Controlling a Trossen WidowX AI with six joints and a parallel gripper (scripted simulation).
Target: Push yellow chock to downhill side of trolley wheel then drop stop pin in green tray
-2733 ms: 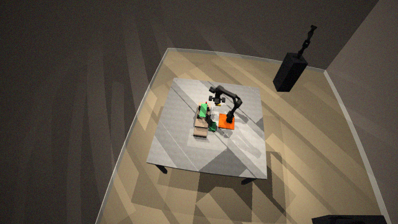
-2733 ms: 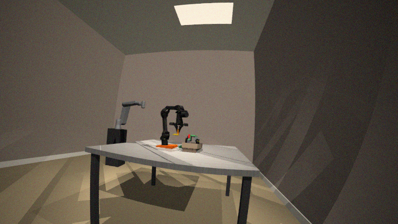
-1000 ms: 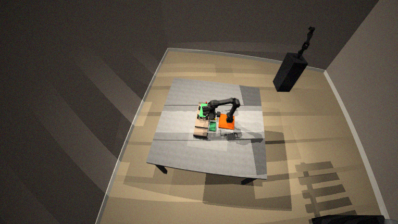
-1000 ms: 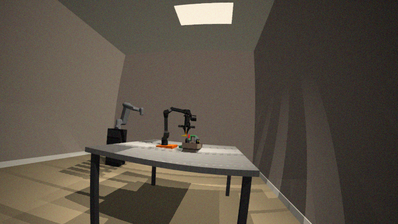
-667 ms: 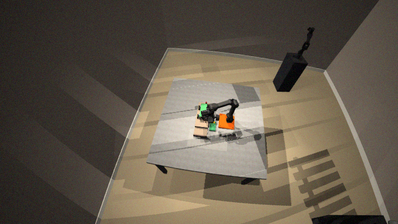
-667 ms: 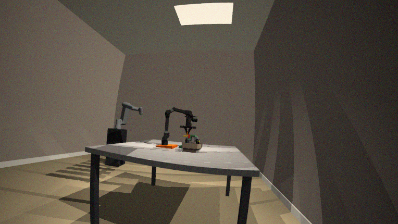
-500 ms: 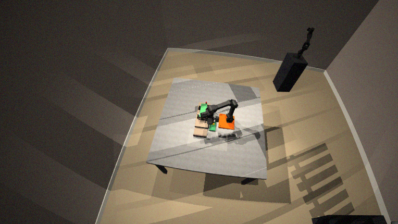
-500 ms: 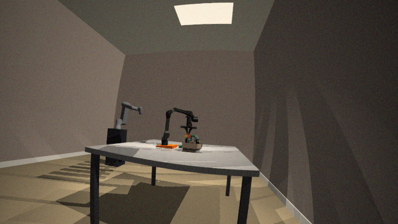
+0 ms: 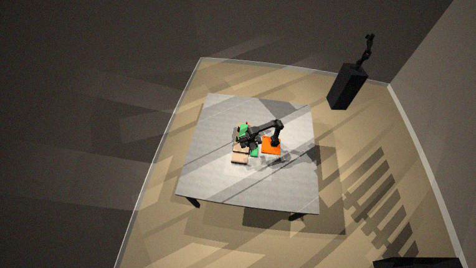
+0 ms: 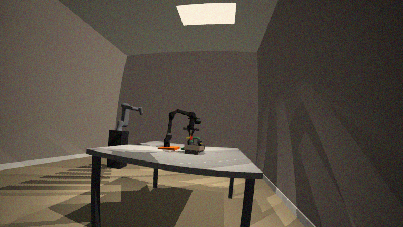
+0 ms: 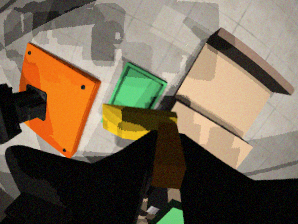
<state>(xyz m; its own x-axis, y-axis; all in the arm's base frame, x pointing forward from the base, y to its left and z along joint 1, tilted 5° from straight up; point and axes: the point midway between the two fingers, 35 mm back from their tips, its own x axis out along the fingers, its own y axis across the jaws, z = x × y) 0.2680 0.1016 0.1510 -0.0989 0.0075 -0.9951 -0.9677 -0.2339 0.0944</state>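
My gripper tip is 2 cm past the yellow chock, 1 cm to the left of it and 1 cm above it. From my gripper tip the other things lie so: green tray 5 cm behind, 3 cm to the right, 16 cm below; then tan ramp 6 cm ahead, 17 cm to the right, 11 cm below; then green trolley 6 cm ahead, 18 cm to the right, 4 cm below.
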